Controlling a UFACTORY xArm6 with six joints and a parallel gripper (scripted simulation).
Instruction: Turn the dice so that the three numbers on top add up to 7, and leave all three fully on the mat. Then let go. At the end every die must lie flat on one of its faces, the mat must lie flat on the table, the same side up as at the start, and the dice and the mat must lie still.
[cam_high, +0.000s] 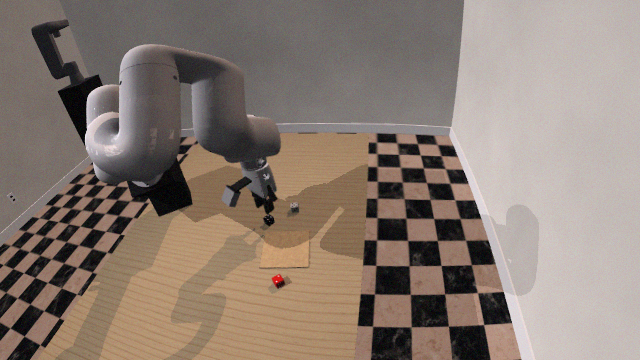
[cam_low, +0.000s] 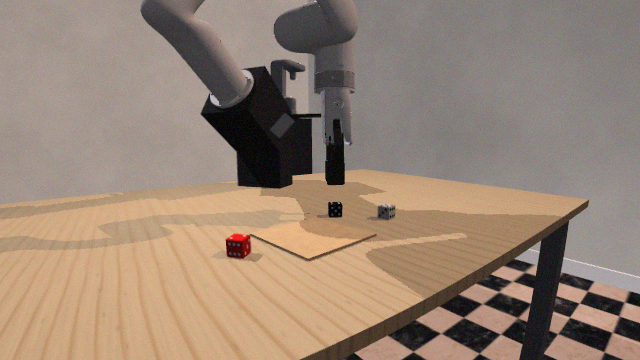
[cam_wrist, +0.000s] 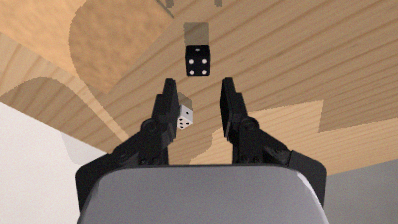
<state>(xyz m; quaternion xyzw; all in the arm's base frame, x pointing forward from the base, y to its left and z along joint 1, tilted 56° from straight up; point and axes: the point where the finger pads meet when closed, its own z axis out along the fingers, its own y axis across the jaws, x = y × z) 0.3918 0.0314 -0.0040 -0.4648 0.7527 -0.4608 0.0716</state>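
Now: the black die 7 cm below my hand. The rest, counted from my hand: white die: 8 cm ahead, 7 cm below, 5 cm to the left; then tan mat: 11 cm to the right, 8 cm below, 6 cm ahead; then red die: 24 cm to the right, 7 cm below, 5 cm ahead.
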